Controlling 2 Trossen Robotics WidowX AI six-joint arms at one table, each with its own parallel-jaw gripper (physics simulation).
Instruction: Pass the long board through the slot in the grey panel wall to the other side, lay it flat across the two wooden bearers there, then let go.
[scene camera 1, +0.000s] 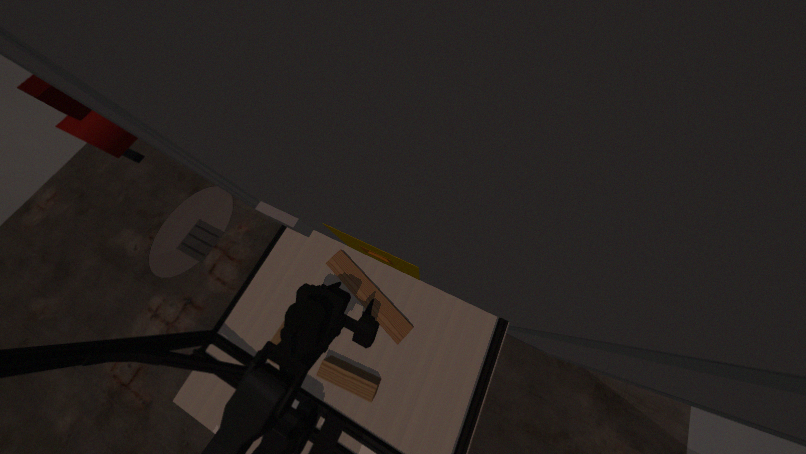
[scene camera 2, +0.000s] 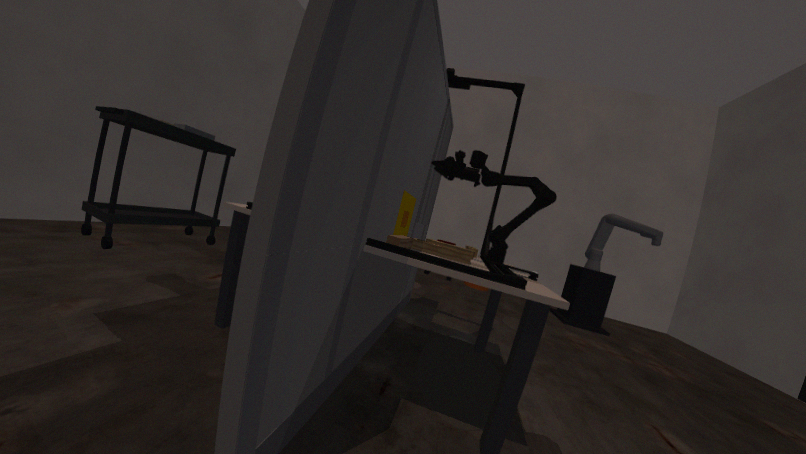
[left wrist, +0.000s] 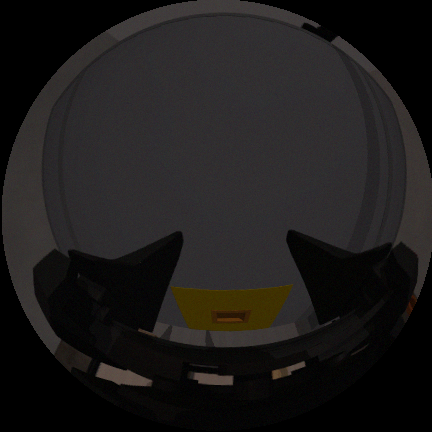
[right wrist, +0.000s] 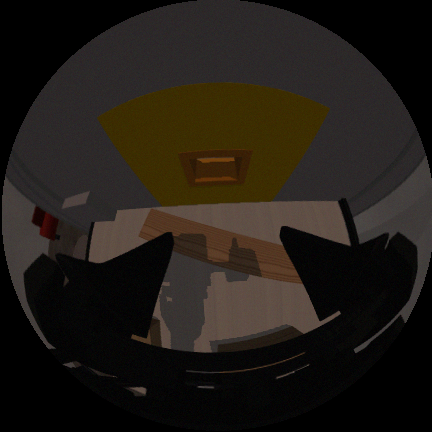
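Pixels of known places: left gripper, fingertip midpoint: (scene camera 2: 432, 165) (left wrist: 235, 236); right gripper, fingertip midpoint: (scene camera 1: 356, 291) (right wrist: 227, 234); left arm's base, link origin: (scene camera 2: 494, 262); right arm's base, link origin: (scene camera 1: 306, 416).
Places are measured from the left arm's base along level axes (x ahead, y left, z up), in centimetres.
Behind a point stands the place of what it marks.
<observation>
The long wooden board (scene camera 1: 394, 321) @(x 61.6, y 10.4, z 2.0 cm) (right wrist: 160, 225) @(x 54.2, y -10.9, z 2.0 cm) lies flat and slanted on the right arm's table, near the grey panel wall (scene camera 1: 507, 169) @(x 48.3, y 17.0, z 60.4 cm) (scene camera 2: 360, 169) @(x 43.3, y 52.6, z 17.8 cm) (left wrist: 215, 150) @(x 43.3, y 1.9, z 43.3 cm) (right wrist: 215, 45). The slot's orange-brown frame (left wrist: 213, 316) @(x 43.0, y 3.5, z 8.8 cm) (right wrist: 186, 167) @(x 48.5, y -4.6, z 9.6 cm) sits in a yellow plate (scene camera 1: 344, 235) @(x 48.3, y -7.9, z 17.1 cm) (scene camera 2: 399, 225) @(x 43.1, y 6.3, z 5.3 cm) (left wrist: 190, 300) @(x 43.1, y 8.2, z 15.7 cm) (right wrist: 150, 135) @(x 48.3, y -7.6, z 15.4 cm). My right gripper (scene camera 1: 356, 288) @(x 58.7, y 0.0, z 12.5 cm) (right wrist: 227, 234) @(x 58.7, y 0.0, z 12.5 cm) is open and empty above the board, its shadow falling on it. My left gripper (scene camera 2: 433, 162) @(x 36.5, y 0.1, z 35.5 cm) (left wrist: 235, 236) @(x 36.5, y 0.1, z 35.5 cm) is open and empty, high, facing the wall. Low wooden pieces (scene camera 2: 445, 249) @(x 20.8, y 15.7, z 1.2 cm) lie on the left arm's table; whether these are the bearers is unclear.
Two short wooden blocks (scene camera 1: 346, 378) @(x 78.2, y 5.7, z 4.4 cm) (scene camera 1: 277, 333) @(x 78.3, y -17.1, z 2.5 cm) lie on the right arm's table (scene camera 1: 439, 366) @(x 66.6, y 25.9, z -1.9 cm), nearer the arm. A black frame bar (scene camera 1: 112, 349) @(x 87.8, y -34.4, z 24.2 cm) crosses near its base. A black post (scene camera 2: 510, 124) @(x 4.0, y -34.3, z 76.6 cm) rises behind the left arm. A black cart (scene camera 2: 152, 132) stands beyond the wall.
</observation>
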